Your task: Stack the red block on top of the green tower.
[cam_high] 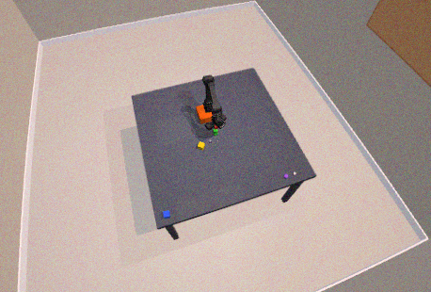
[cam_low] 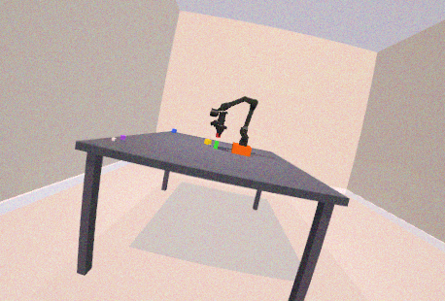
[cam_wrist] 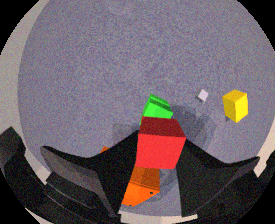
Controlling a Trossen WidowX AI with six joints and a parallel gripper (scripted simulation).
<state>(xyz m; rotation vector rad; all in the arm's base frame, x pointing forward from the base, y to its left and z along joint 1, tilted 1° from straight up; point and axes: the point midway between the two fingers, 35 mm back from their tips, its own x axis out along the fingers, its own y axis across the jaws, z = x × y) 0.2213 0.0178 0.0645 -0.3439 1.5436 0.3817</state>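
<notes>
My gripper tip is now 7 cm short of the tiny grey piece, 6 cm to the left of it and 10 cm above it. From my gripper tip the other things lie so: purple piece (51 cm ahead, 46 cm to the left, 9 cm below); small red block (1 cm above); yellow block (11 cm ahead, 15 cm to the right, 8 cm below).
</notes>
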